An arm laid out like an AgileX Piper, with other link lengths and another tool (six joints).
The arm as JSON. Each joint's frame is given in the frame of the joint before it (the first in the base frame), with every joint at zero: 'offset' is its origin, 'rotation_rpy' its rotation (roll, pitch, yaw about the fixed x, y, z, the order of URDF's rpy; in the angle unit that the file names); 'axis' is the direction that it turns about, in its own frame. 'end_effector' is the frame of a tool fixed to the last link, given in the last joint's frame.
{
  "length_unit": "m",
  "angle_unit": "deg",
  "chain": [
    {
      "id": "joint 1",
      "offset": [
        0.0,
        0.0,
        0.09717
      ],
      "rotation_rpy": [
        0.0,
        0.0,
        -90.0
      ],
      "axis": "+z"
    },
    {
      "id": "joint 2",
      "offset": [
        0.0,
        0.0,
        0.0
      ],
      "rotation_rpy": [
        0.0,
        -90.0,
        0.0
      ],
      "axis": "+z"
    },
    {
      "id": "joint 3",
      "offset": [
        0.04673,
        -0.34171,
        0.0
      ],
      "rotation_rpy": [
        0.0,
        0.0,
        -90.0
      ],
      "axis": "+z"
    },
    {
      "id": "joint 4",
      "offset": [
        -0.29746,
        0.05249,
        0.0
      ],
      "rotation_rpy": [
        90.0,
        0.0,
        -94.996
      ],
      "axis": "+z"
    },
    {
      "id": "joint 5",
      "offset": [
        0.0,
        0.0,
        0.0
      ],
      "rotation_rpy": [
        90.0,
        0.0,
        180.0
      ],
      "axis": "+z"
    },
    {
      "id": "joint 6",
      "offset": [
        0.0,
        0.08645,
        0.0
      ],
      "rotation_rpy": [
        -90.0,
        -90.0,
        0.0
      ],
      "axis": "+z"
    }
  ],
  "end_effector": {
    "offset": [
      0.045,
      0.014,
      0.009
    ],
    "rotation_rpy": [
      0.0,
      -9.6,
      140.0
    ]
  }
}
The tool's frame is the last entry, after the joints.
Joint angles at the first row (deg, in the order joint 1, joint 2, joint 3, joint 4, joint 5, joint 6):
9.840 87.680 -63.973 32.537 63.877 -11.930
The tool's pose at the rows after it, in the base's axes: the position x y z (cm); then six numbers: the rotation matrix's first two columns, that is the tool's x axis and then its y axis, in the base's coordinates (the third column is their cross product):
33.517 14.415 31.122 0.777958 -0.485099 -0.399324 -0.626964 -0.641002 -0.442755
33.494 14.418 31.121 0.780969 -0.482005 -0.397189 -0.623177 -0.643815 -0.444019
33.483 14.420 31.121 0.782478 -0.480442 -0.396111 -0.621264 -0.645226 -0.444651
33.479 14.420 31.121 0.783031 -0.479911 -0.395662 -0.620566 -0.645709 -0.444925
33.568 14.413 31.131 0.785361 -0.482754 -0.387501 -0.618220 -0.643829 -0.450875
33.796 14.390 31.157 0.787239 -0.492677 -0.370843 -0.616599 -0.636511 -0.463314
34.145 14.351 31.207 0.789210 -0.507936 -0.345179 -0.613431 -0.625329 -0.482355
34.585 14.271 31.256 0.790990 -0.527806 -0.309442 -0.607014 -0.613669 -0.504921
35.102 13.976 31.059 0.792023 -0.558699 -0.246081 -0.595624 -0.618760 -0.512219
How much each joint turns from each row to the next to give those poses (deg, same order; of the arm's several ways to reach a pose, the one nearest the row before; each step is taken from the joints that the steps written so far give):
0.000 -0.001 0.000 0.000 0.000 -0.551
0.000 0.000 0.001 0.001 -0.001 -0.280
0.000 0.001 -0.001 -0.001 0.000 -0.140
0.000 -0.001 0.001 0.001 -0.004 -0.052
0.000 0.001 -0.002 -0.001 -0.598 -0.128
-0.001 -0.001 0.001 0.001 -1.385 -0.001
0.002 0.001 -0.001 -0.001 -2.128 0.002
-0.002 0.000 0.001 -0.228 -2.751 -0.003
0.001 -0.001 0.001 -2.558 -3.379 0.717

